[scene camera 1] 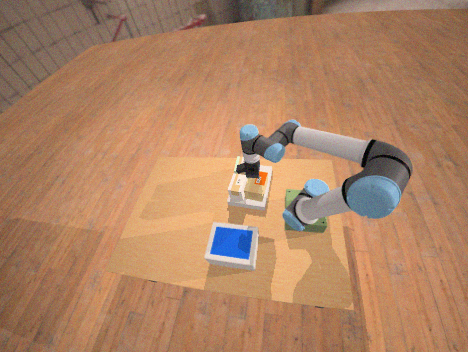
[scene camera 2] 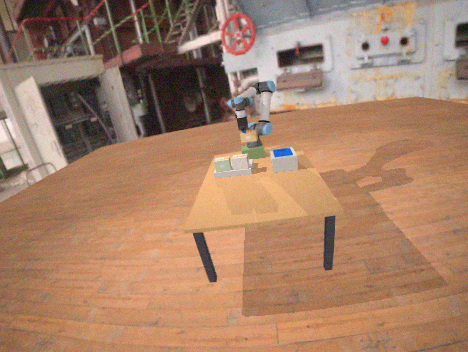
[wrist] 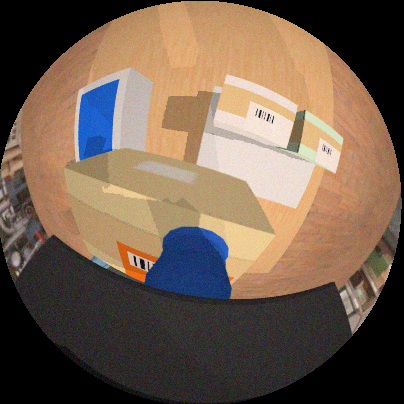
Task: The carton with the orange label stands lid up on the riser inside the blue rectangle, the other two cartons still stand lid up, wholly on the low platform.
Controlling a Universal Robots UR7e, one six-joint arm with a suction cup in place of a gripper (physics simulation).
Observation:
My suction cup (wrist: 192, 261) holds a carton with orange label (wrist: 124, 201), clear of everything else. A riser with blue rectangle (scene camera 1: 230, 245) rests on the table. Further things: a low white platform (wrist: 274, 174).
The riser with blue rectangle also shows in the wrist view (wrist: 111, 112).

